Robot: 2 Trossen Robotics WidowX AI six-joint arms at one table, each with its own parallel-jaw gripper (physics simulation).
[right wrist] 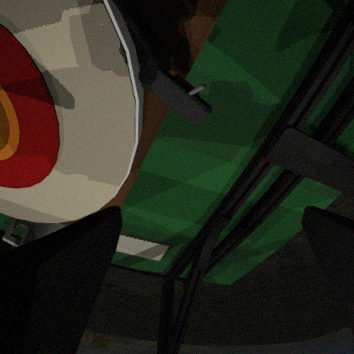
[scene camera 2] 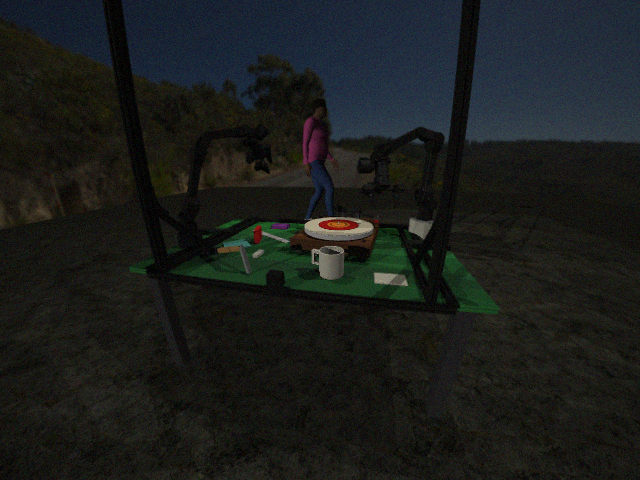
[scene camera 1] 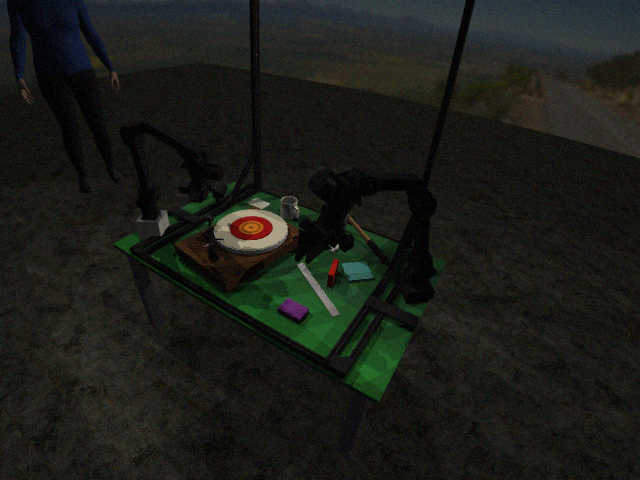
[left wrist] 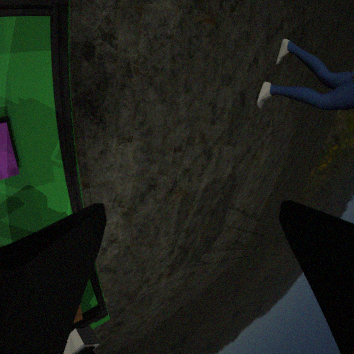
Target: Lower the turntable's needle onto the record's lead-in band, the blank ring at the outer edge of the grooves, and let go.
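Places are measured from the left arm's base along level axes (x ahead, y left, z up), in centimetres.
Pixels of known places: left gripper, fingertip midpoint: [scene camera 2: 270,168] [scene camera 1: 301,262] [left wrist: 194,211]; right gripper, fingertip midpoint: [right wrist: 214,216] [scene camera 2: 384,208] [scene camera 1: 208,201]; left arm's base at its link origin: [scene camera 2: 189,232] [scene camera 1: 417,282]; right arm's base at its link origin: [scene camera 2: 424,219] [scene camera 1: 151,215] [left wrist: 83,351].
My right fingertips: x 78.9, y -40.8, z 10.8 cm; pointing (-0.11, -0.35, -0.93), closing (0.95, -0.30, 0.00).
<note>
Ahead of a thing's pixels: the offset from my right fingertips to its top centre. "pt": to the spot under its first point.
The turntable's wooden base @[pt dx -12.8, dy +31.4, dz -9.9 cm] [scene camera 1: 235,268] carries a cream record [scene camera 1: 279,233] [scene camera 2: 315,228] [right wrist: 97,135] with a red and orange centre. In the right wrist view the dark tonearm @[pt dx -1.4, dy +6.3, dz -4.6 cm] [right wrist: 146,65] runs beside the record's rim. Its grey headshell @[dx -0.7, dy +4.1, dz -5.1 cm] [right wrist: 177,97], with a small silver lever, is outside the rim. The needle tip is hidden. My right gripper [scene camera 1: 205,197] [scene camera 2: 383,193] [right wrist: 214,216] is open and empty, above and to the side of the turntable, with the headshell apart from its fingertips. My left gripper [scene camera 1: 316,250] [scene camera 2: 263,166] [left wrist: 194,211] is open and empty, high above the table.
A white mug @[pt dx -33.6, dy -11.1, dz -10.0 cm] [scene camera 1: 287,208] [scene camera 2: 331,264] and white card @[dx -19.6, dy -26.8, dz -16.1 cm] [scene camera 1: 258,203] [scene camera 2: 390,279] [right wrist: 140,247] lie near the turntable. A ruler @[dx -42.3, dy +35.8, dz -16.1 cm] [scene camera 1: 317,289], red box @[dx -48.9, dy +31.1, dz -10.4 cm] [scene camera 1: 332,273], purple block @[dx -32.9, dy +47.3, dz -14.6 cm] [scene camera 1: 293,309] [left wrist: 6,150], teal pad @[dx -59.6, dy +27.8, dz -15.4 cm] [scene camera 1: 357,271] and wooden-handled tool [scene camera 1: 361,230] lie elsewhere. Dark frame posts [scene camera 1: 254,93] [scene camera 2: 459,129] rise from the table.
</note>
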